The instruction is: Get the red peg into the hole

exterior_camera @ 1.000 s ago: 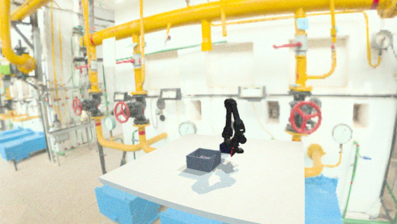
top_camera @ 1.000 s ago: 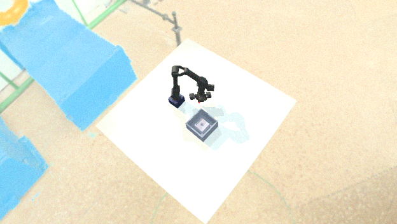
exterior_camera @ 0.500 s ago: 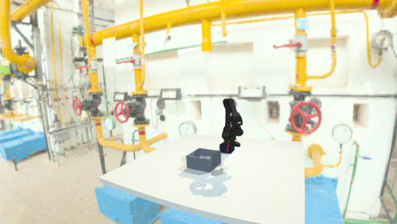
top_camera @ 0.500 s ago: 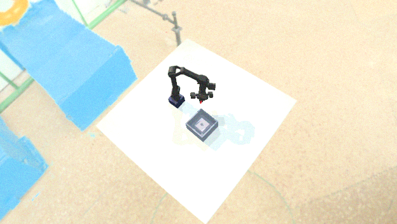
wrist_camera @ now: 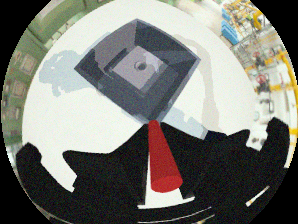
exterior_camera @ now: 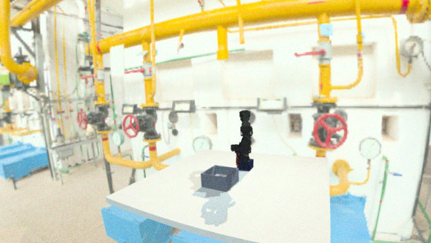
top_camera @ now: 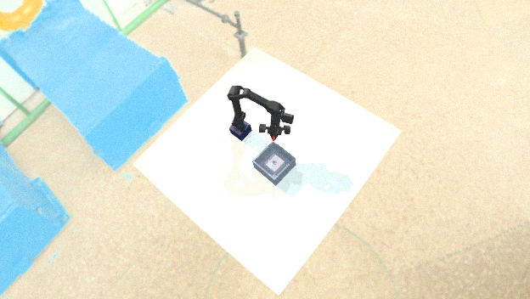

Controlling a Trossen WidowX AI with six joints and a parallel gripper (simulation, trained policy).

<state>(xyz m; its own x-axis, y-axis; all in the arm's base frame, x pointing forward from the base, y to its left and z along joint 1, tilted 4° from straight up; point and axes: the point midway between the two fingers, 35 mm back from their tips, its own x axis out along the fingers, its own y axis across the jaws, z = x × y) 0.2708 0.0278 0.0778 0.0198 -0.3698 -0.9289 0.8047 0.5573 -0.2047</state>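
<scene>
My gripper tip is now 30 mm below the red peg and 10 mm to the right of it. Round my gripper tip: grey box 110 mm below, 100 mm to the right, 70 mm ahead; plate 100 mm to the right, 90 mm below, 70 mm ahead.
</scene>
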